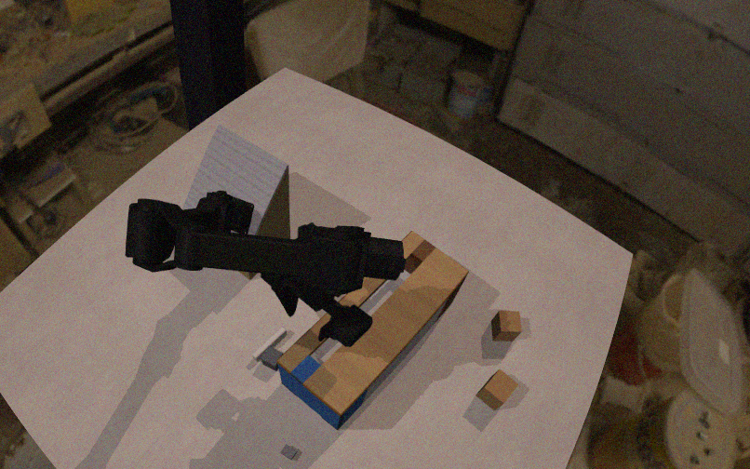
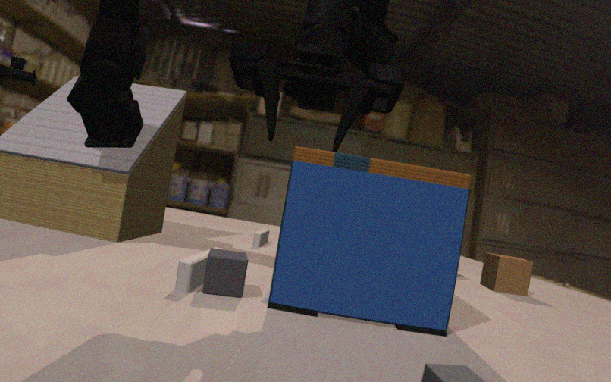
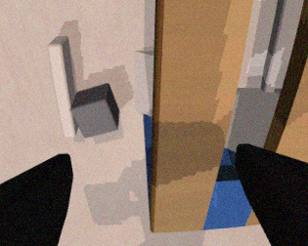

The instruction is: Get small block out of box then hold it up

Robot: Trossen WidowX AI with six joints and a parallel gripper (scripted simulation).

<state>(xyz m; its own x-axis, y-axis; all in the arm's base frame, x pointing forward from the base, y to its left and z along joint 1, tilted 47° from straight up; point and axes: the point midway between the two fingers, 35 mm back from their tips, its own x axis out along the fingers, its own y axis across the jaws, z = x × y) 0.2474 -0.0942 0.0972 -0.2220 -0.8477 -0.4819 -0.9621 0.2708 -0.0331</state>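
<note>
Now: the grey block 13 cm below my gripper tip, 5 cm behind it and 4 cm to the right of it. Round my gripper tip: box (11 cm to the left, 8 cm below, 6 cm ahead).
</note>
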